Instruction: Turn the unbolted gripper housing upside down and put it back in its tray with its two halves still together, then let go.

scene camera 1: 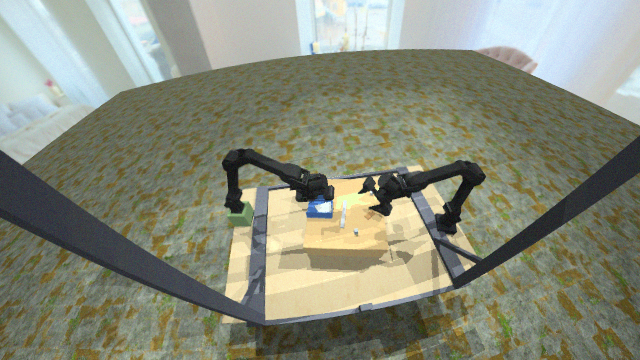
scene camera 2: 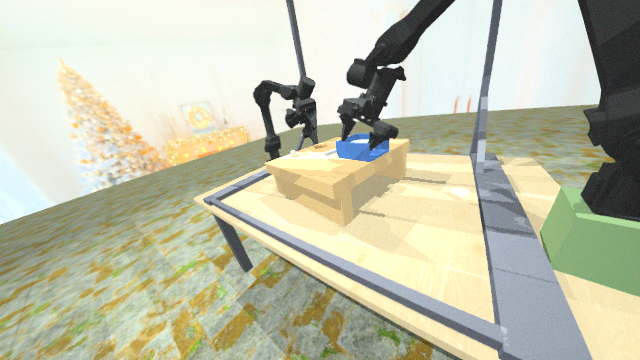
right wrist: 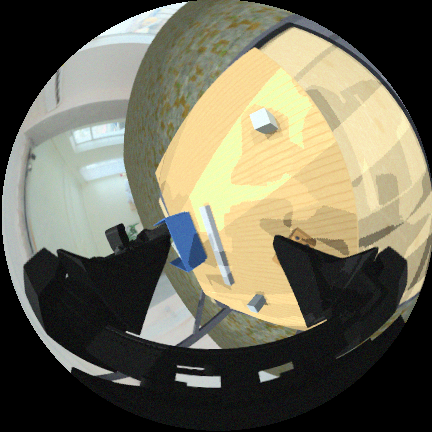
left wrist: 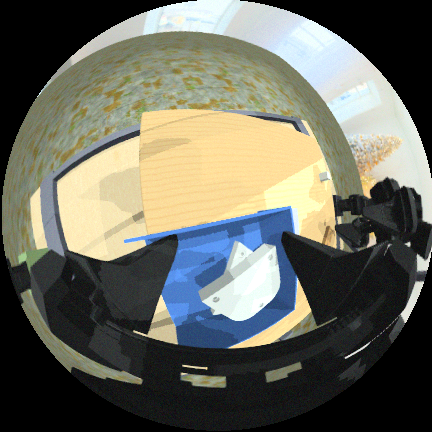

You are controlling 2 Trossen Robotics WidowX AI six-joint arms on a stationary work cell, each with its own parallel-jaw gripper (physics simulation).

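Note:
My left gripper is open and holds nothing, and it is visible to me in the left wrist view as well as in the right wrist view. My right gripper is open too, with nothing held in it; the left wrist view and the right wrist view both show that gripper. I also see a blue tray.

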